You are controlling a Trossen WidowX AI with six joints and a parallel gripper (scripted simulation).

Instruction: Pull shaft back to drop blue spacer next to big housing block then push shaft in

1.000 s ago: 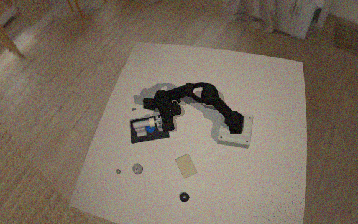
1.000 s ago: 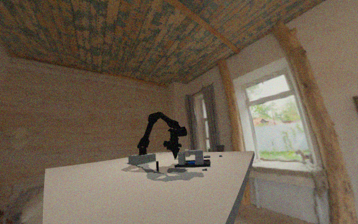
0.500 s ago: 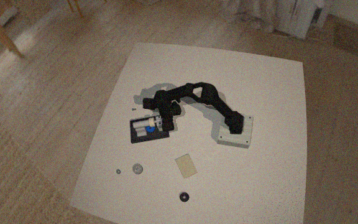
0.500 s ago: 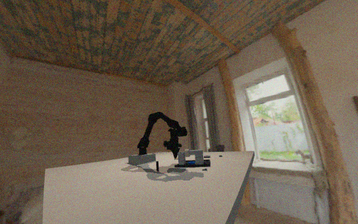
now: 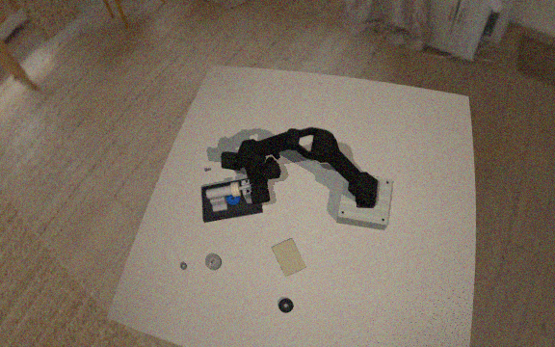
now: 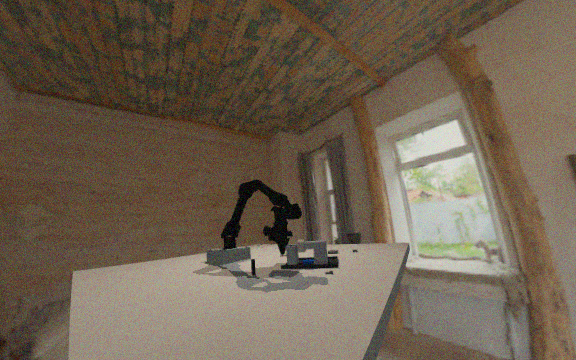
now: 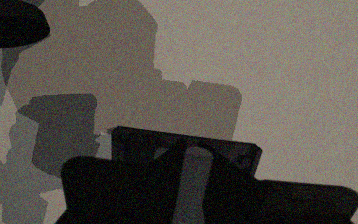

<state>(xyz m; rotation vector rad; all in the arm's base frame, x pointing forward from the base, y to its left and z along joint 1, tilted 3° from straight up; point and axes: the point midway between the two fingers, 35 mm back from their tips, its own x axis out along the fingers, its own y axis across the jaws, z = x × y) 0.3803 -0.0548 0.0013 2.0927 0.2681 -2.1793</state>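
Right now the blue spacer is 110 mm ahead of my gripper tip, 20 mm to the left of it and 40 mm below it. Also, from my gripper tip: tan card: 110 mm behind, 250 mm to the left, 40 mm below; small screw: 240 mm ahead, 110 mm to the right, 40 mm below.
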